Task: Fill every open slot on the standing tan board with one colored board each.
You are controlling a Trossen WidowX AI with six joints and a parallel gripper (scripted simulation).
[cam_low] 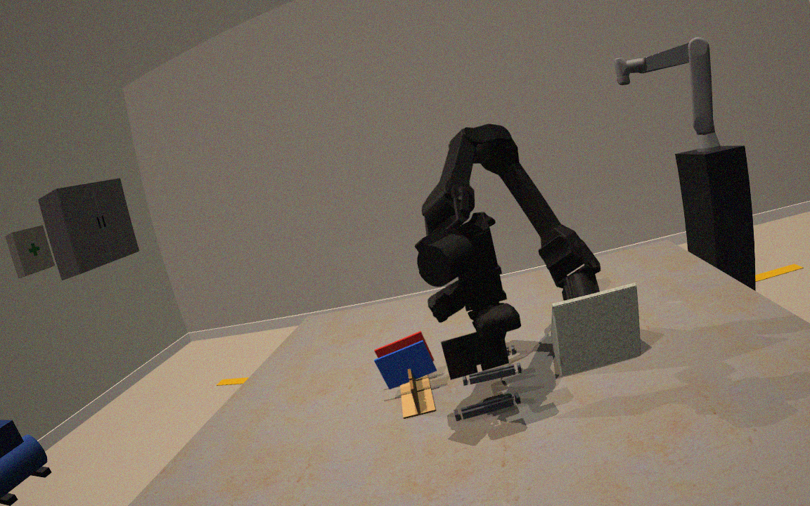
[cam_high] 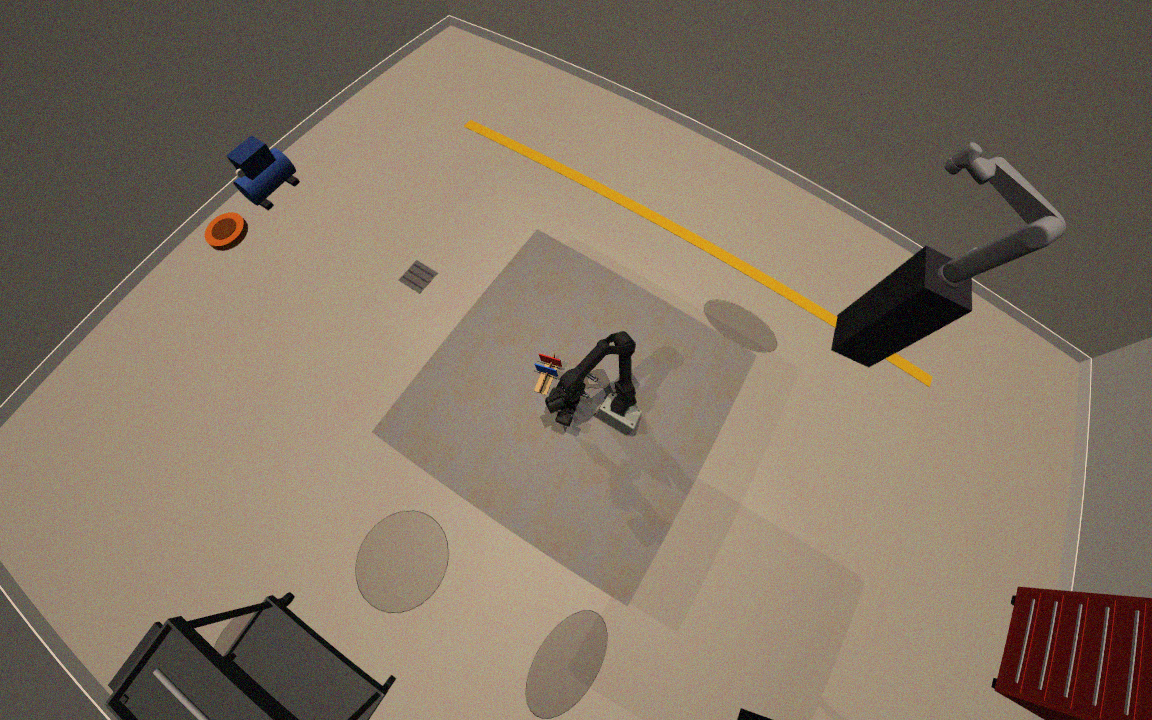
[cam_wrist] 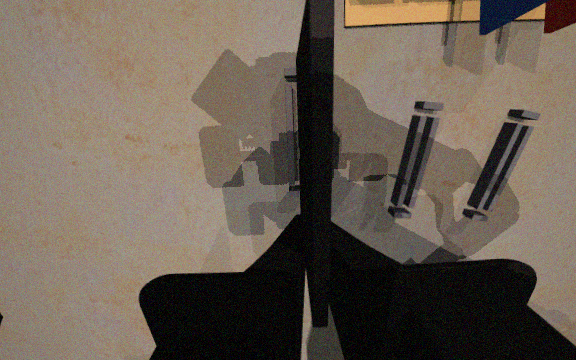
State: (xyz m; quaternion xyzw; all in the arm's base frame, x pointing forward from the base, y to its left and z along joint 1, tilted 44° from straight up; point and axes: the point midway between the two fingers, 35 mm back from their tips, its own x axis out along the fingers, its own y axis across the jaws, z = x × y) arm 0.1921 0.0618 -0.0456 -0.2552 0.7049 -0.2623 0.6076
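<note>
Right now the blue board is 160 mm ahead of my gripper tip, 120 mm to the right of it and 50 mm below it. Also, from my gripper tip: tan board (160 mm ahead, 130 mm to the right, 80 mm below); red board (170 mm ahead, 170 mm to the right, 50 mm below); black board (30 mm ahead).
</note>
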